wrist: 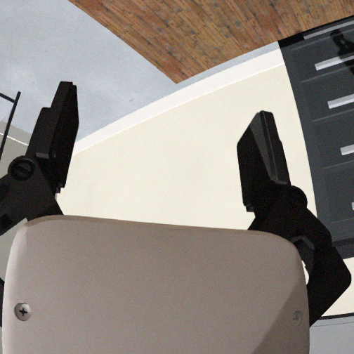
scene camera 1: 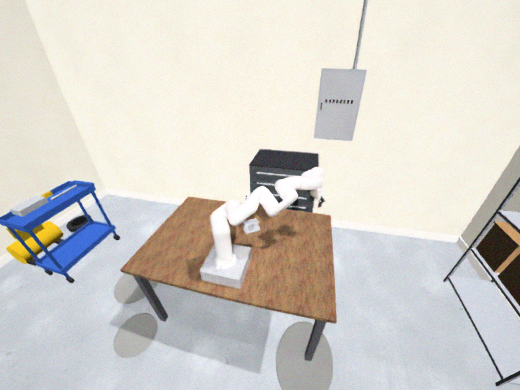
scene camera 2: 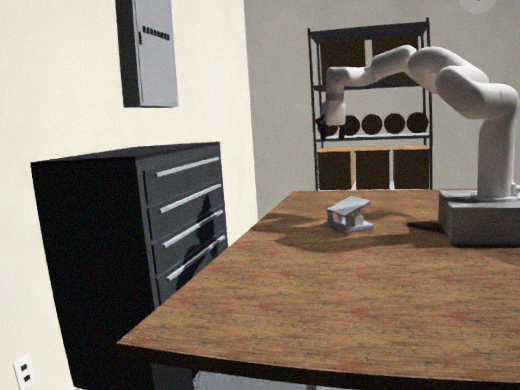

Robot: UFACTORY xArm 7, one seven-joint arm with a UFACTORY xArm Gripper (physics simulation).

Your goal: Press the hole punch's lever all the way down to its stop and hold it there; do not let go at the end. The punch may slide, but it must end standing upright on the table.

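Places are measured from the arm's base along level axes (x ahead, y left, z up), in millimetres.
Pixels of known places: gripper, fingertip midpoint: (scene camera 1: 315,203) (scene camera 2: 332,139); arm's base at its link origin: (scene camera 1: 225,259) (scene camera 2: 494,198).
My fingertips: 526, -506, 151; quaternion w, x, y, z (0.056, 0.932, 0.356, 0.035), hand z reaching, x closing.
Observation:
Ahead of a thing's pixels: the offset from my fingertips to its top centre, as dx, dy, dz. Level surfaces: height alone.
The light grey hole punch {-107, +472, -161} (scene camera 1: 251,226) (scene camera 2: 356,226) stands upright on the wooden table {dz -246} (scene camera 1: 295,280) (scene camera 2: 325,300) (wrist: 200,40), beyond the arm's base in scene camera 1. Its lever {-107, +472, -161} (scene camera 2: 349,204) is raised and slopes at an angle above the base in scene camera 2. The punch does not show in the wrist view. My gripper (scene camera 1: 321,201) (scene camera 2: 333,136) (wrist: 164,113) is open and empty. It hangs well above table height, apart from the punch, and to the right of it in scene camera 1. The black fingers stand wide apart in the wrist view.
A dark drawer cabinet (scene camera 1: 284,159) (scene camera 2: 95,200) (wrist: 300,120) stands beyond the table's far edge by the wall. The arm's grey base block (scene camera 1: 220,276) (scene camera 2: 480,222) sits on the table. A blue cart (scene camera 1: 75,252) stands to the left in scene camera 1.

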